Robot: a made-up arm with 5 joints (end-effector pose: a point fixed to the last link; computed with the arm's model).
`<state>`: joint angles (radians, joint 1 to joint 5).
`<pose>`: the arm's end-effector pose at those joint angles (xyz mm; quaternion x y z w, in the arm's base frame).
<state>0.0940 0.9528 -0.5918 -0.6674 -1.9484</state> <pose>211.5 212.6 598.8 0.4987 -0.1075 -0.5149 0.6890</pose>
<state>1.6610 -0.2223 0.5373 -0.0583 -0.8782</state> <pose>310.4 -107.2 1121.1 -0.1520 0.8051 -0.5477 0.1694</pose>
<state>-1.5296 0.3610 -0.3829 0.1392 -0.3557</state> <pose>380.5 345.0 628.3 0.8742 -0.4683 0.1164 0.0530</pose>
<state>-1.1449 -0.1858 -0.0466 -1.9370 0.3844</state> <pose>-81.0 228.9 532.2 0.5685 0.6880 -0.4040 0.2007</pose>
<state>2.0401 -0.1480 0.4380 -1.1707 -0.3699</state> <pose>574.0 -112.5 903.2 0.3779 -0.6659 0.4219 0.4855</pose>
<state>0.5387 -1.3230 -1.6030 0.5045 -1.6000</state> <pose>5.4 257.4 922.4 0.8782 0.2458 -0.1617 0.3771</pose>
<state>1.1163 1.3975 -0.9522 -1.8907 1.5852</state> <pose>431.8 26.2 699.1 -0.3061 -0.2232 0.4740 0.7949</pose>
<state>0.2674 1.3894 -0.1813 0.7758 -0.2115</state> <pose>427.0 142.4 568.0 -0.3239 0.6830 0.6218 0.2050</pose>
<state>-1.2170 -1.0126 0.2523 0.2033 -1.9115</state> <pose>-126.1 -44.5 364.7 -0.0425 -0.3041 -0.2996 0.9033</pose>
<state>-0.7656 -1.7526 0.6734 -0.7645 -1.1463</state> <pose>-235.6 -235.3 789.7 -0.1485 0.4423 -0.3508 0.8119</pose>
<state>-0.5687 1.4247 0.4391 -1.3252 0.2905</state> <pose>185.9 335.4 918.4 -0.7880 -0.2739 0.0531 0.5488</pose>
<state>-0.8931 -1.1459 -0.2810 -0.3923 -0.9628</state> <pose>-123.7 46.8 375.5 0.4486 0.2042 -0.1332 0.8599</pose>
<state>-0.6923 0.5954 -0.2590 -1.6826 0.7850</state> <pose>44.4 293.4 748.7 -0.7423 -0.5929 0.2163 0.2249</pose>
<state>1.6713 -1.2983 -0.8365 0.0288 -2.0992</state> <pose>140.2 -71.8 833.5 0.6527 0.6758 0.0633 0.3366</pose>
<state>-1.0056 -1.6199 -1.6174 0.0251 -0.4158</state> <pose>-154.0 317.0 410.0 0.6894 0.4448 0.3002 0.4866</pose>
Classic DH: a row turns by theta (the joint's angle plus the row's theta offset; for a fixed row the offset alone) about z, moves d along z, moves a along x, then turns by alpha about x. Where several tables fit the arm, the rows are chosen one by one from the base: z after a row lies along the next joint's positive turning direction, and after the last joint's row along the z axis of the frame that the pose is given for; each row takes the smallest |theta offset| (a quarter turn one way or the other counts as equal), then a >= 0, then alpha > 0; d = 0 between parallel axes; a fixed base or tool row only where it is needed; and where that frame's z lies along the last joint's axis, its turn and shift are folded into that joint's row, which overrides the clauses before.
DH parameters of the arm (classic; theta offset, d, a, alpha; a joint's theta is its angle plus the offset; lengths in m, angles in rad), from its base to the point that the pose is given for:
base (fixed): -0.402 0.6044 0.148 -1.2585
joint 1: 0 0.0972 -0.0431 -1.883
joint 2: -0.463 -0.2745 -0.062 1.6673
joint 3: 0.8718 0.1676 0.1202 -1.6192
joint 4: -1.324 0.1828 0.0434 -1.5837
joint 5: -0.1904 -0.0692 0.1345 2.1044
tool (fixed): 1.2217 -0.0493 0 0

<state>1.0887 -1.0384 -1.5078 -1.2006 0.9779</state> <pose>252.7 -44.1 961.1 -0.0115 -0.8703 0.0566 0.4892</pose>
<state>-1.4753 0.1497 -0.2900 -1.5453 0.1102</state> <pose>94.0 316.7 425.5 0.8259 0.3566 -0.0824 0.4289</pose>
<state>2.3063 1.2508 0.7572 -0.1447 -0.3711</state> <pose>419.6 455.6 743.6 0.5547 -0.0660 0.8268 0.0664</pose>
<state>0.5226 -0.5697 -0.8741 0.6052 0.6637</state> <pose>137.8 303.2 941.6 -0.8121 -0.1404 0.4020 0.3989</pose>
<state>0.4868 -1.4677 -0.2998 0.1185 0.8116</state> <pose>-73.4 -31.9 933.7 -0.4333 -0.6487 0.6082 0.1467</pose>
